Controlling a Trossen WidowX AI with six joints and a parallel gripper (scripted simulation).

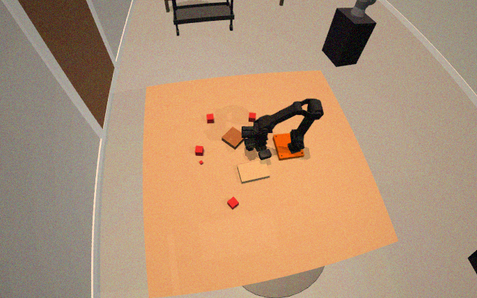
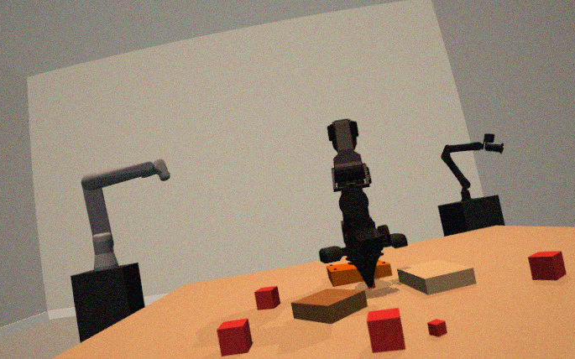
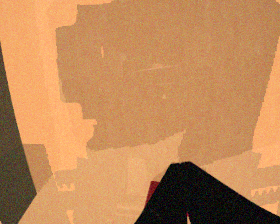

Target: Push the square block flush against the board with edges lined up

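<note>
The brown square block lies 100 mm ahead of my gripper tip, 120 mm to the right of it and 10 mm above it. From my gripper tip the other things lie so: pale tan board (70 mm ahead, 110 mm to the left, 10 mm above).
</note>
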